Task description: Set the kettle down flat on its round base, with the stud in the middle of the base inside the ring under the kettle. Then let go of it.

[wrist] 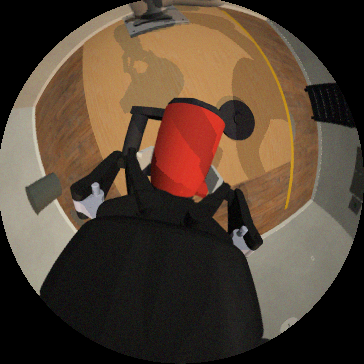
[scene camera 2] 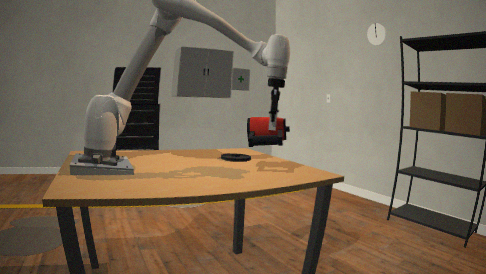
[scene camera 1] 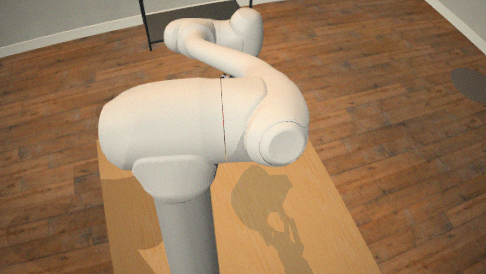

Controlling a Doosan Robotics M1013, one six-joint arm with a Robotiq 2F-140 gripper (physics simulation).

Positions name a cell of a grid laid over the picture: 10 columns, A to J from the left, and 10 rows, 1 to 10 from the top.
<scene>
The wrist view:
my gripper: E5
red kettle: F4
round black base: G4
</scene>
